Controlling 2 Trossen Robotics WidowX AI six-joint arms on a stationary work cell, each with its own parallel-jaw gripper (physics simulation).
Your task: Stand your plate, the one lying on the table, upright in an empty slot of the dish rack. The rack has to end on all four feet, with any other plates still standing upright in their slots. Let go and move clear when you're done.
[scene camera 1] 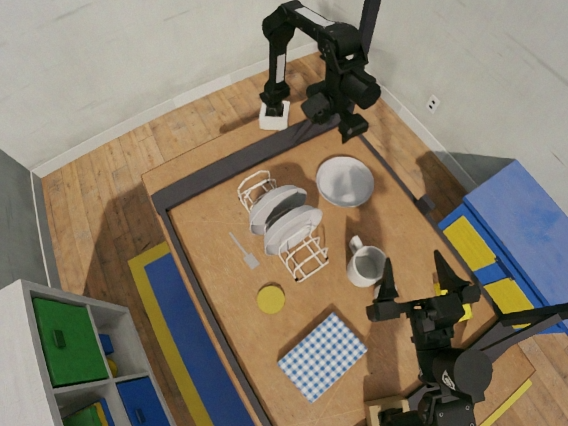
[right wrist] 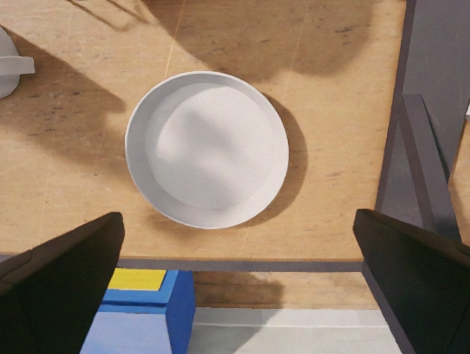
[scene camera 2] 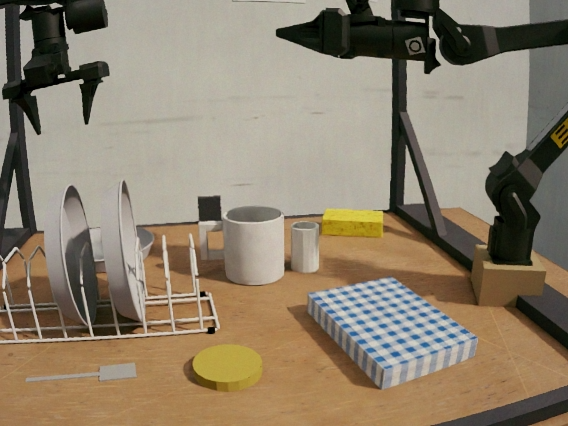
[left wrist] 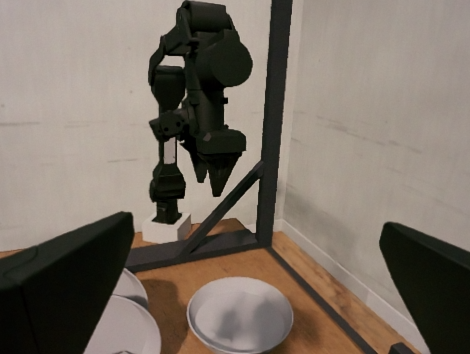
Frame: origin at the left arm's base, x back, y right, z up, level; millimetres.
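Where they show: left gripper, fingertip midpoint: (scene camera 1: pixel 412 253) (scene camera 2: pixel 283 35) (left wrist: pixel 258 229); right gripper, fingertip midpoint: (scene camera 1: pixel 333 132) (right wrist: pixel 241 221) (scene camera 2: pixel 62 129) (left wrist: pixel 208 189); left arm's base at its link origin: (scene camera 1: pixel 391 423) (scene camera 2: pixel 509 257); right arm's base at its link origin: (scene camera 1: pixel 274 110) (left wrist: pixel 167 218).
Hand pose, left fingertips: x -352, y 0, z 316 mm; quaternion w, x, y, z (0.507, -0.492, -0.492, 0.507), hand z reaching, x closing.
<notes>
Each offset is from my left fingertips to the top centre of the thing. "spot": to the spot under its first point.
The white plate @(dx -346, dy +13, dz -346 mm) (scene camera 1: pixel 345 181) (scene camera 2: pixel 146 243) (left wrist: pixel 240 315) (right wrist: pixel 207 150) lies flat, open side up, on the table. The white wire dish rack @(spot: dx -55, dy -182, dz -369 mm) (scene camera 1: pixel 298 279) (scene camera 2: pixel 170 333) stands level beside it. Two plates stand upright in its slots, one @(dx -240, dy -220, dz -181 mm) (scene camera 1: pixel 275 202) (scene camera 2: pixel 62 250) farther left and one @(dx -175, dy -185, dz -181 mm) (scene camera 1: pixel 295 227) (scene camera 2: pixel 120 250) farther right in scene camera 2; slots at both rack ends are empty. My right gripper (scene camera 1: pixel 345 139) (scene camera 2: pixel 62 129) (left wrist: pixel 208 189) (right wrist: pixel 241 221) is open and empty, above the table near the lying plate. My left gripper (scene camera 1: pixel 412 256) (scene camera 2: pixel 277 33) (left wrist: pixel 258 229) is open and empty, high above the table.
A white mug @(dx -72, dy +5, dz -273 mm) (scene camera 1: pixel 367 267) (scene camera 2: pixel 253 245) and a small cup @(dx +19, dy +54, dz -302 mm) (scene camera 2: pixel 305 247) stand beyond the rack's end. A yellow sponge @(dx +78, dy +264, dz -342 mm) (scene camera 2: pixel 352 222), a checkered block @(dx +166, dy -143, dz -347 mm) (scene camera 1: pixel 322 357) (scene camera 2: pixel 392 327), a yellow disc @(dx -5, dy -264, dz -362 mm) (scene camera 1: pixel 271 298) (scene camera 2: pixel 227 365) and a grey spatula @(dx -166, dy -335, dz -374 mm) (scene camera 1: pixel 251 260) (scene camera 2: pixel 117 372) lie around. Dark frame bars edge the table.
</notes>
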